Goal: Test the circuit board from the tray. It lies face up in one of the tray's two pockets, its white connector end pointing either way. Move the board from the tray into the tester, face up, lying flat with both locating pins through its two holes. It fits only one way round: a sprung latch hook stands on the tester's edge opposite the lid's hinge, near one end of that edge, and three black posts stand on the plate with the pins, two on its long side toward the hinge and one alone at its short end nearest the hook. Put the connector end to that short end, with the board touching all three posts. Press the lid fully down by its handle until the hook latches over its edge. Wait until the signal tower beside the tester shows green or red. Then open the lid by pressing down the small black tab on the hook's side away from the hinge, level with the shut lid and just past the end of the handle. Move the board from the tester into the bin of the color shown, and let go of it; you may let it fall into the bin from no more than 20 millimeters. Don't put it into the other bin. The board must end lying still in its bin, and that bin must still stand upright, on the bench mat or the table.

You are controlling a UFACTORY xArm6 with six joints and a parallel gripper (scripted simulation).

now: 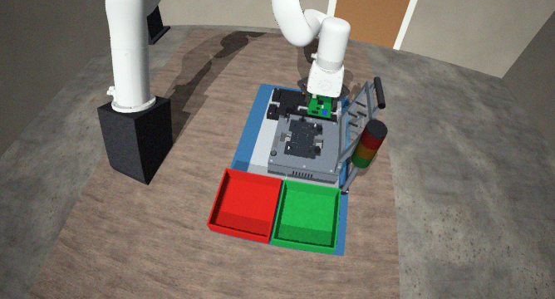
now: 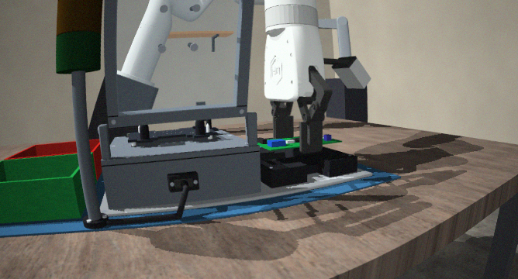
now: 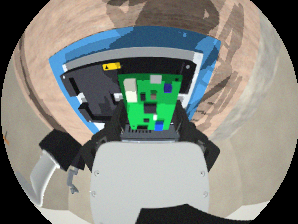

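The plate lies 4 cm behind my hand, 16 cm to the right of it and 2 cm above it. The rest, counted from my hand: clear lid (8 cm ahead, 17 cm to the right, 13 cm above); green bin (1 cm behind, 37 cm to the right, 4 cm below); green circuit board (right at my hand).
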